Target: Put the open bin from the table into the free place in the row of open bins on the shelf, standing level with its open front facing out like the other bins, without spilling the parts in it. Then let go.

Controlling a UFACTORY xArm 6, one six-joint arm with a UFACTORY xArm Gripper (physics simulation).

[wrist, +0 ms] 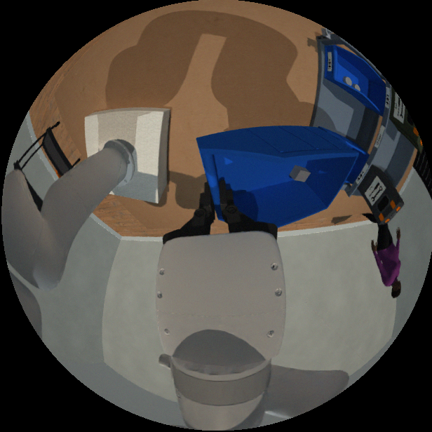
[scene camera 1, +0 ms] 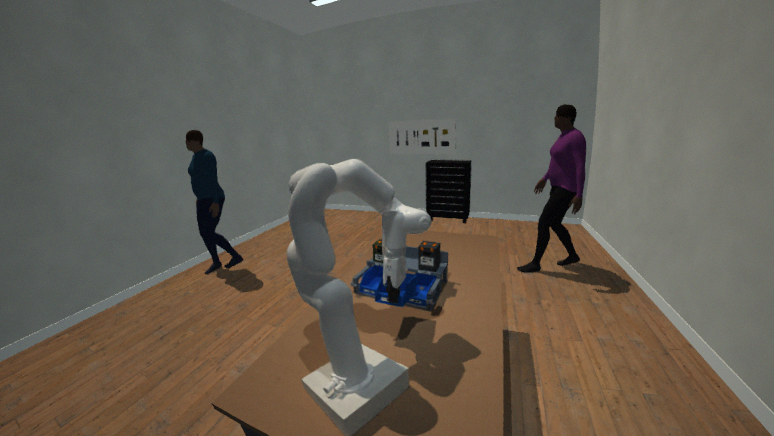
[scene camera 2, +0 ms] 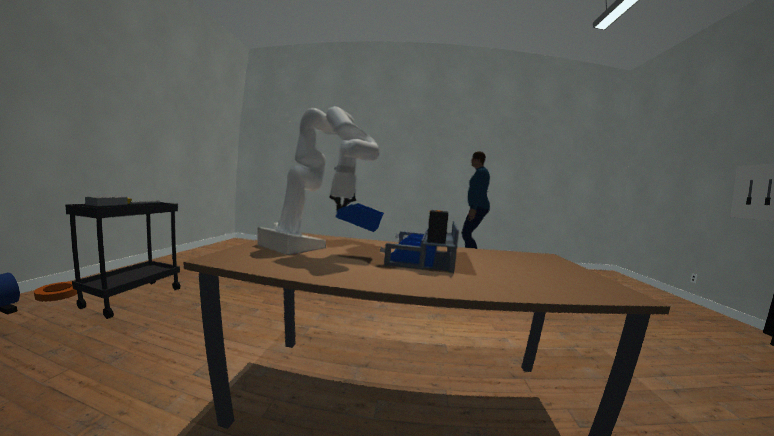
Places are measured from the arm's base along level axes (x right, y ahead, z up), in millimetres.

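Pixels of known places: gripper, fingertip midpoint: (scene camera 1: 394, 300) (scene camera 2: 340, 214); arm's base at its link origin: (scene camera 1: 353, 378) (scene camera 2: 288, 233).
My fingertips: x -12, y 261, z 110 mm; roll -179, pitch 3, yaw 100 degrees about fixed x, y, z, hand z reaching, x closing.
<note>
Ahead of a thing's pixels: the offset from my fingertips to its top centre. "pt": to the spot under its first point. Level surfaces: height alone.
My gripper (scene camera 1: 392, 296) (scene camera 2: 343, 205) (wrist: 216, 188) is shut on the near wall of the blue open bin {pt dx +17, dy +98, dz -3 mm} (scene camera 2: 360, 217) (wrist: 270, 140). The bin hangs above the table, apart from it, and tilts with its end toward the shelf lower. A small grey block (wrist: 300, 173) lies inside it. The grey shelf {pt dx +39, dy +296, dz -170 mm} (scene camera 2: 403, 266) (wrist: 340, 107) stands on the table beyond the bin. A blue bin {pt dx -313, dy +304, dz -150 mm} (scene camera 1: 371, 278) stands at its left and another blue bin {pt dx -59, dy +396, dz -159 mm} (scene camera 1: 425, 283) at its right. The place between them is largely hidden by the gripper and held bin in scene view 1.
Two dark boxes with orange marks, one box {dx -44, dy +402, dz +49 mm} (scene camera 1: 429, 256) (scene camera 2: 438, 226) (wrist: 382, 196) at the right and one box {dx -275, dy +382, dz +24 mm} (scene camera 1: 378, 250) at the left, stand on the shelf's upper part. The arm's white base block (scene camera 1: 379, 368) (scene camera 2: 270, 239) (wrist: 150, 150) sits on the table {dz -175 mm} (scene camera 1: 471, 324) (scene camera 2: 514, 287).
</note>
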